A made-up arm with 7 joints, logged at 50 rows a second.
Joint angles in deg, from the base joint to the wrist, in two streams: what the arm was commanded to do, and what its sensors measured. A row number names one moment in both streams.
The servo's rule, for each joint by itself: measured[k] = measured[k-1] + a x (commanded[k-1-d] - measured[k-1]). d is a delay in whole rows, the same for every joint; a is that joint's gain. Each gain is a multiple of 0.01, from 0.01 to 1. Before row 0 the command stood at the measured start. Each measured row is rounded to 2 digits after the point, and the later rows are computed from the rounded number. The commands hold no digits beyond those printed.
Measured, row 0: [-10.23 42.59 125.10 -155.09 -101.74 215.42 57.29]
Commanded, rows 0 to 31: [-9.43 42.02 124.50 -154.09 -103.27 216.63 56.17]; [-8.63 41.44 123.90 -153.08 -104.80 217.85 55.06]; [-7.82 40.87 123.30 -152.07 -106.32 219.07 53.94]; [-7.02 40.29 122.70 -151.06 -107.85 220.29 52.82]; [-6.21 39.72 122.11 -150.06 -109.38 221.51 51.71]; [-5.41 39.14 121.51 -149.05 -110.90 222.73 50.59]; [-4.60 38.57 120.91 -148.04 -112.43 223.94 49.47]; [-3.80 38.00 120.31 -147.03 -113.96 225.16 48.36]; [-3.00 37.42 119.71 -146.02 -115.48 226.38 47.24]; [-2.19 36.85 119.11 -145.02 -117.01 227.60 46.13]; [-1.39 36.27 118.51 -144.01 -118.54 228.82 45.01]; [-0.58 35.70 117.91 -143.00 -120.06 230.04 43.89]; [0.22 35.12 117.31 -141.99 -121.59 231.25 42.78]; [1.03 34.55 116.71 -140.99 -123.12 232.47 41.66]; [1.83 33.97 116.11 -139.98 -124.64 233.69 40.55]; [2.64 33.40 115.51 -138.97 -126.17 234.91 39.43]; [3.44 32.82 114.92 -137.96 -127.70 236.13 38.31]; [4.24 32.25 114.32 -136.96 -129.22 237.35 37.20]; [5.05 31.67 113.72 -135.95 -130.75 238.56 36.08]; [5.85 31.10 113.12 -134.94 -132.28 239.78 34.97]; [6.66 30.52 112.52 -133.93 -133.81 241.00 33.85]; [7.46 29.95 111.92 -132.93 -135.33 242.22 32.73]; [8.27 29.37 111.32 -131.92 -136.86 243.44 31.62]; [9.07 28.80 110.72 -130.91 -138.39 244.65 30.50]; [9.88 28.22 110.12 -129.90 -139.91 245.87 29.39]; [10.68 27.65 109.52 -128.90 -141.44 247.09 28.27]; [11.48 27.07 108.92 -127.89 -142.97 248.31 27.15]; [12.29 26.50 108.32 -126.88 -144.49 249.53 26.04]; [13.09 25.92 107.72 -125.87 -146.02 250.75 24.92]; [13.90 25.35 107.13 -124.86 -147.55 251.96 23.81]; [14.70 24.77 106.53 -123.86 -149.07 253.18 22.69]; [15.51 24.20 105.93 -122.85 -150.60 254.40 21.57]
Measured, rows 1 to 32: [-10.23 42.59 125.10 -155.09 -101.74 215.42 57.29]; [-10.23 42.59 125.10 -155.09 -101.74 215.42 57.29]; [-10.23 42.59 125.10 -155.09 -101.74 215.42 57.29]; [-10.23 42.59 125.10 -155.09 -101.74 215.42 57.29]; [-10.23 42.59 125.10 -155.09 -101.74 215.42 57.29]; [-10.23 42.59 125.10 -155.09 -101.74 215.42 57.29]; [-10.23 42.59 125.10 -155.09 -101.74 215.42 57.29]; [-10.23 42.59 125.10 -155.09 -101.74 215.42 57.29]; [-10.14 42.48 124.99 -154.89 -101.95 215.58 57.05]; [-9.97 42.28 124.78 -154.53 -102.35 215.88 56.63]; [-9.73 42.01 124.50 -154.04 -102.91 216.29 56.07]; [-9.43 41.68 124.16 -153.44 -103.60 216.81 55.39]; [-9.08 41.31 123.77 -152.76 -104.41 217.42 54.62]; [-8.68 40.90 123.34 -152.02 -105.32 218.11 53.77]; [-8.23 40.46 122.88 -151.22 -106.32 218.87 52.87]; [-7.74 39.99 122.39 -150.38 -107.39 219.69 51.92]; [-7.22 39.50 121.88 -149.51 -108.52 220.56 50.94]; [-6.67 39.00 121.35 -148.61 -109.71 221.48 49.93]; [-6.09 38.48 120.81 -147.69 -110.95 222.43 48.90]; [-5.48 37.95 120.26 -146.75 -112.23 223.42 47.85]; [-4.85 37.41 119.70 -145.80 -113.54 224.44 46.79]; [-4.20 36.87 119.13 -144.84 -114.88 225.48 45.71]; [-3.54 36.32 118.56 -143.87 -116.25 226.55 44.63]; [-2.86 35.77 117.98 -142.89 -117.64 227.64 43.54]; [-2.17 35.21 117.40 -141.90 -119.05 228.74 42.44]; [-1.46 34.65 116.81 -140.91 -120.47 229.86 41.34]; [-0.74 34.08 116.22 -139.92 -121.91 230.99 40.24]; [-0.02 33.51 115.63 -138.92 -123.36 232.13 39.13]; [0.71 32.94 115.04 -137.92 -124.82 233.28 38.02]; [1.45 32.37 114.45 -136.92 -126.29 234.44 36.91]; [2.20 31.80 113.86 -135.92 -127.77 235.61 35.80]; [2.96 31.23 113.26 -134.92 -129.26 236.79 34.69]
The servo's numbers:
d 8
a 0.11 0.19 0.19 0.20 0.14 0.13 0.21

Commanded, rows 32 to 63: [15.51 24.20 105.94 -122.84 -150.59 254.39 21.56]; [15.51 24.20 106.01 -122.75 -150.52 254.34 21.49]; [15.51 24.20 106.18 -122.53 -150.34 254.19 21.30]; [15.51 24.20 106.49 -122.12 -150.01 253.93 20.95]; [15.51 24.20 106.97 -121.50 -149.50 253.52 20.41]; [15.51 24.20 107.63 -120.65 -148.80 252.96 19.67]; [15.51 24.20 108.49 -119.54 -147.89 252.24 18.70]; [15.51 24.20 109.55 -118.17 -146.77 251.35 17.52]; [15.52 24.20 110.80 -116.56 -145.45 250.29 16.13]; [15.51 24.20 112.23 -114.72 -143.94 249.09 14.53]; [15.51 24.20 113.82 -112.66 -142.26 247.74 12.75]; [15.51 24.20 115.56 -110.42 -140.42 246.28 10.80]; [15.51 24.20 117.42 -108.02 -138.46 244.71 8.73]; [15.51 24.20 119.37 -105.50 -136.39 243.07 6.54]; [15.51 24.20 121.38 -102.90 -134.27 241.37 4.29]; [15.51 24.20 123.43 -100.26 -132.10 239.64 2.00]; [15.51 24.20 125.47 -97.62 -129.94 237.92 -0.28]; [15.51 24.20 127.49 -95.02 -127.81 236.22 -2.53]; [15.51 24.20 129.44 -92.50 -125.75 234.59 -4.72]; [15.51 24.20 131.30 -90.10 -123.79 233.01 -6.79]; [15.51 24.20 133.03 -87.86 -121.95 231.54 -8.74]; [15.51 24.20 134.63 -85.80 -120.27 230.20 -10.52]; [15.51 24.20 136.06 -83.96 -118.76 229.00 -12.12]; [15.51 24.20 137.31 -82.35 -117.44 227.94 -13.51]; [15.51 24.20 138.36 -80.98 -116.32 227.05 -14.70]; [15.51 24.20 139.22 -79.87 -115.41 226.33 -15.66]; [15.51 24.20 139.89 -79.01 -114.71 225.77 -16.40]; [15.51 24.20 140.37 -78.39 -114.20 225.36 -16.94]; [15.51 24.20 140.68 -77.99 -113.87 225.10 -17.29]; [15.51 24.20 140.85 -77.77 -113.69 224.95 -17.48]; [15.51 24.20 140.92 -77.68 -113.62 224.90 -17.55]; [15.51 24.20 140.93 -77.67 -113.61 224.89 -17.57]
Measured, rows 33 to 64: [3.72 30.66 112.66 -133.92 -130.75 237.97 33.58]; [4.49 30.09 112.06 -132.92 -132.25 239.16 32.46]; [5.26 29.52 111.46 -131.91 -133.75 240.35 31.34]; [6.03 28.95 110.86 -130.90 -135.25 241.54 30.23]; [6.81 28.37 110.26 -129.89 -136.76 242.74 29.11]; [7.59 27.80 109.67 -128.88 -138.27 243.94 28.00]; [8.37 27.22 109.07 -127.88 -139.78 245.14 26.88]; [9.16 26.65 108.47 -126.87 -141.29 246.34 25.76]; [9.86 26.18 107.99 -126.06 -142.59 247.39 24.88]; [10.48 25.80 107.61 -125.40 -143.70 248.29 24.17]; [11.03 25.50 107.34 -124.83 -144.63 249.06 23.57]; [11.52 25.25 107.18 -124.29 -145.38 249.69 23.02]; [11.96 25.05 107.14 -123.73 -145.96 250.19 22.47]; [12.35 24.89 107.23 -123.11 -146.36 250.55 21.88]; [12.70 24.76 107.47 -122.40 -146.57 250.77 21.21]; [13.01 24.65 107.87 -121.55 -146.60 250.85 20.44]; [13.29 24.56 108.43 -120.55 -146.44 250.78 19.53]; [13.53 24.49 109.15 -119.38 -146.09 250.56 18.48]; [13.75 24.43 110.04 -118.04 -145.55 250.19 17.28]; [13.94 24.39 111.09 -116.52 -144.83 249.68 15.92]; [14.11 24.35 112.29 -114.82 -143.94 249.03 14.41]; [14.26 24.32 113.64 -112.96 -142.88 248.26 12.76]; [14.40 24.30 115.11 -110.95 -141.67 247.36 10.98]; [14.52 24.28 116.69 -108.81 -140.33 246.36 9.09]; [14.63 24.26 118.36 -106.57 -138.88 245.26 7.12]; [14.73 24.25 120.09 -104.26 -137.33 244.08 5.09]; [14.82 24.24 121.87 -101.91 -135.71 242.85 3.03]; [14.90 24.23 123.66 -99.55 -134.04 241.57 0.97]; [14.97 24.22 125.44 -97.21 -132.35 240.27 -1.07]; [15.03 24.22 127.19 -94.93 -130.66 238.96 -3.05]; [15.08 24.22 128.88 -92.74 -128.99 237.67 -4.95]; [15.13 24.22 130.48 -90.66 -127.37 236.41 -6.75]
